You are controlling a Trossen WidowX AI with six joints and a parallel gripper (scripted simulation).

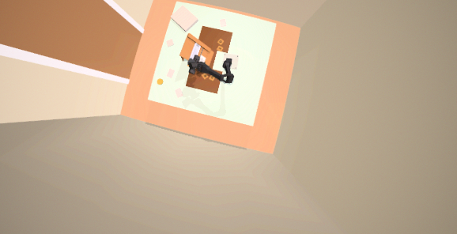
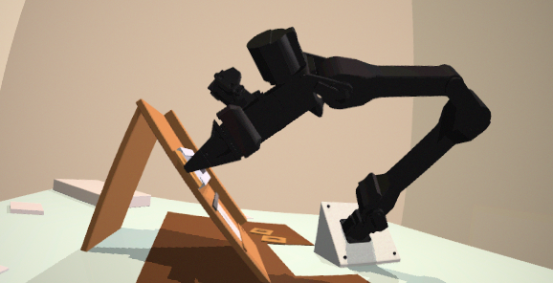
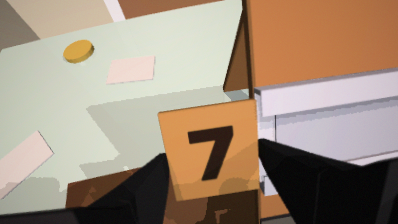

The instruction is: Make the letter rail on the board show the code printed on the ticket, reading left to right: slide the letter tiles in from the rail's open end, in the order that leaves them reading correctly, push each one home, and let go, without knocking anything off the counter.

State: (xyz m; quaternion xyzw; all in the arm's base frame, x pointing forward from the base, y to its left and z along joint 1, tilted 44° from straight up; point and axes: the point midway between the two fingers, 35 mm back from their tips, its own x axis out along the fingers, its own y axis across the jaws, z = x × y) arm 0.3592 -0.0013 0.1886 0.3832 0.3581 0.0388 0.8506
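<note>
The white ticket is 90 mm behind my gripper tip, 100 mm to the right of it and 80 mm below it. The rest, counted from my gripper tip: brown mat 180 mm behind, 150 mm to the right, 170 mm below; orange letter tile right at my gripper tip; block 360 mm ahead, 300 mm to the right, 170 mm below.
</note>
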